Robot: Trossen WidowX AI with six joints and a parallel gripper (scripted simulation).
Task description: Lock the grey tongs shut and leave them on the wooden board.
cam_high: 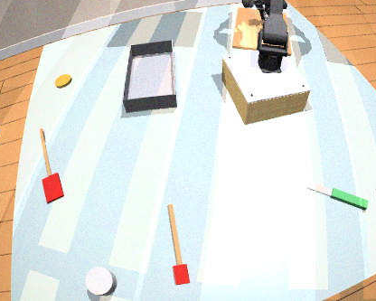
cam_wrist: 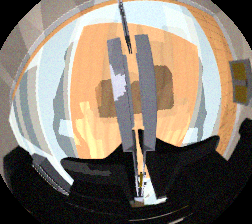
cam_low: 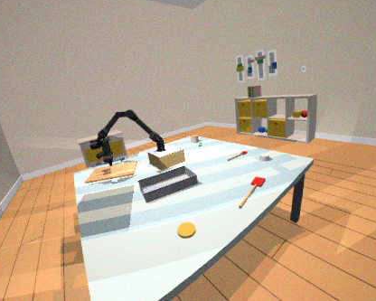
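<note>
Right now my gripper tip is 4 cm above the wooden board. Also, from my gripper tip: yellow disc 83 cm ahead, 24 cm to the left, 4 cm below; then green-handled knife 79 cm to the left, 4 cm below, 1 cm behind; then roasting tin 47 cm ahead, 29 cm to the left, 2 cm below.
</note>
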